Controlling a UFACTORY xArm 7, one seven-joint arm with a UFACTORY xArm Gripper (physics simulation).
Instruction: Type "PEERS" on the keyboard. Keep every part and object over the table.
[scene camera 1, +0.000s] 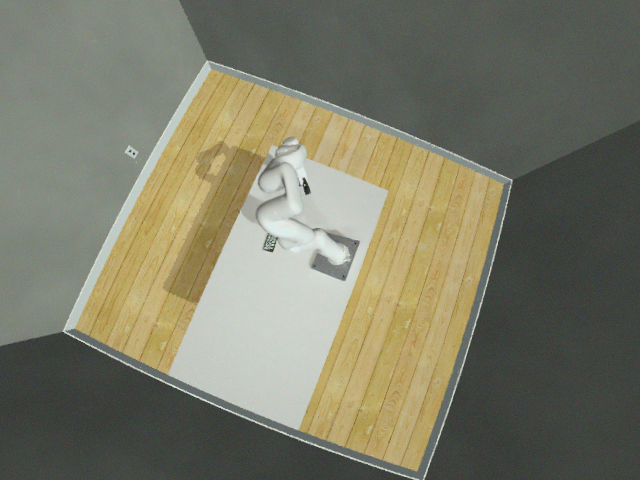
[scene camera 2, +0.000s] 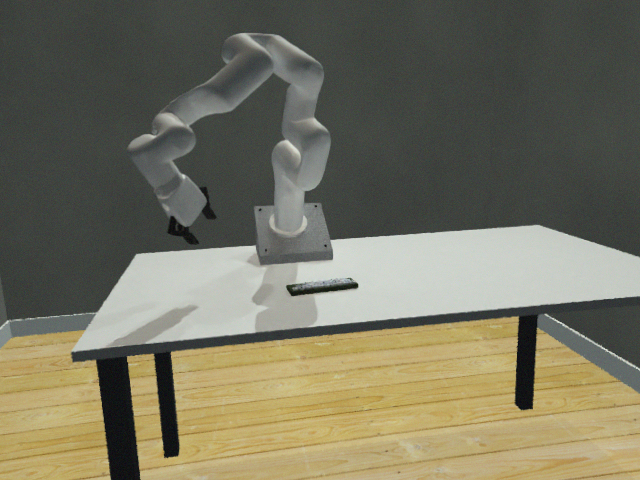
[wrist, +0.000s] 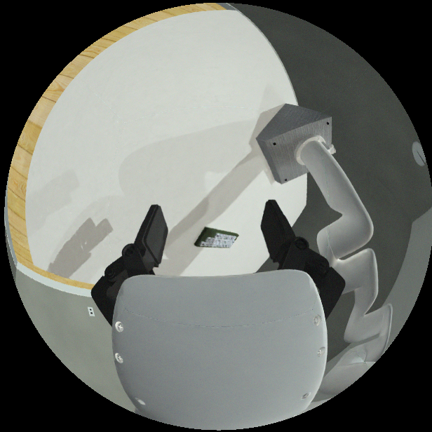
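Seen in the pictures: gripper, fingertip midpoint: (scene camera 1: 305, 189) (scene camera 2: 203, 230); arm's base, link origin: (scene camera 1: 337, 254) (scene camera 2: 288, 224).
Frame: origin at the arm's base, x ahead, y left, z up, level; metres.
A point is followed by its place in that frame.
Observation:
The keyboard (scene camera 1: 269, 242) {y 0.081, x 0.398, z -0.085 m} (scene camera 2: 322, 286) {y 0.039, x 0.422, z -0.088 m} (wrist: 218, 239) is a small, dark green board with pale keys. It lies flat on the white table (scene camera 1: 258, 320) {y 0.525, x 0.277, z -0.103 m} (scene camera 2: 465, 268) {y 0.481, x 0.318, z -0.103 m} (wrist: 175, 65), close to one long edge. In the first scene view the arm hides part of it. The letters on the keys are too small to read. My gripper (scene camera 1: 307, 191) {y -0.258, x 0.308, z 0.057 m} (scene camera 2: 204, 229) {y -0.258, x 0.308, z 0.057 m} (wrist: 213, 214) is open, its black fingers wide apart with nothing between them. It hangs tilted, well above the table and off to the side of the keyboard. In the wrist view the keyboard shows beyond and between the fingers, not touching them.
The grey base plate (scene camera 1: 330, 269) {y 0.095, x 0.007, z -0.006 m} (scene camera 2: 294, 252) {y 0.005, x 0.108, z -0.071 m} (wrist: 291, 150) of the arm stands on the table near the long edge opposite the keyboard. The arm (scene camera 1: 297, 193) {y -0.077, x 0.250, z 0.526 m} (scene camera 2: 305, 103) {y 0.033, x 0.278, z 0.378 m} (wrist: 335, 185) arches high from it. Wooden floor (scene camera 1: 413, 310) (scene camera 2: 336, 403) surrounds the table.

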